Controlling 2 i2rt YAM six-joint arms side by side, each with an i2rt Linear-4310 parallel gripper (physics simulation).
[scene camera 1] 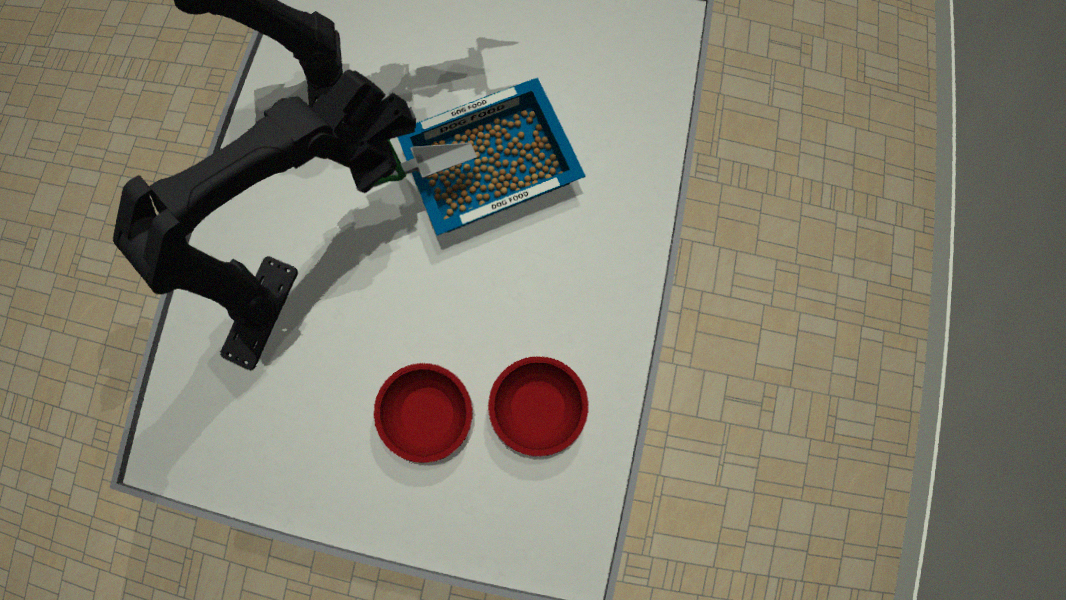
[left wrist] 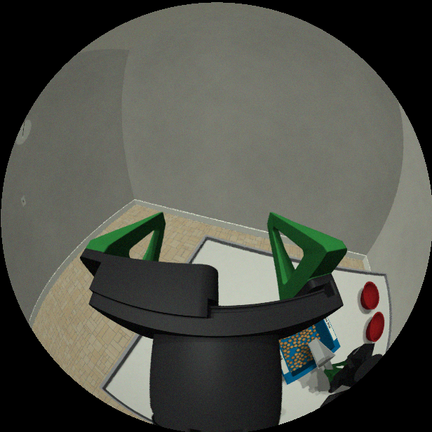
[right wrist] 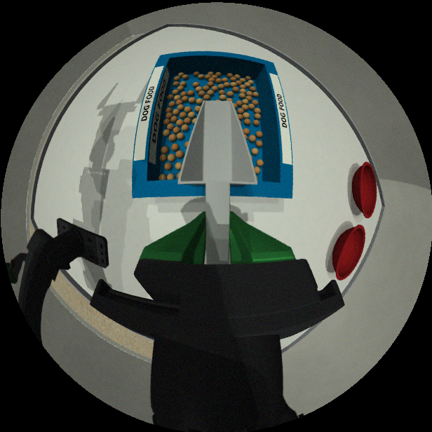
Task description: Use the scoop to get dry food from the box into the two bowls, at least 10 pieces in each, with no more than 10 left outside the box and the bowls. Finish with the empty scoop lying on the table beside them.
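Observation:
The grey scoop is in my right gripper, which is shut on its handle. Its blade hangs over the near end of the blue box; no pieces show in it. Many round brown food pieces lie in the box. The left red bowl and the right red bowl stand side by side; both look empty in the scene view. My left gripper is open and empty, away from the box.
The white table has a raised grey edge. An arm base plate is bolted at its left side. Another arm base shows at the left of the right wrist view. Arm shadows fall beside the box. No loose pieces are visible on the table.

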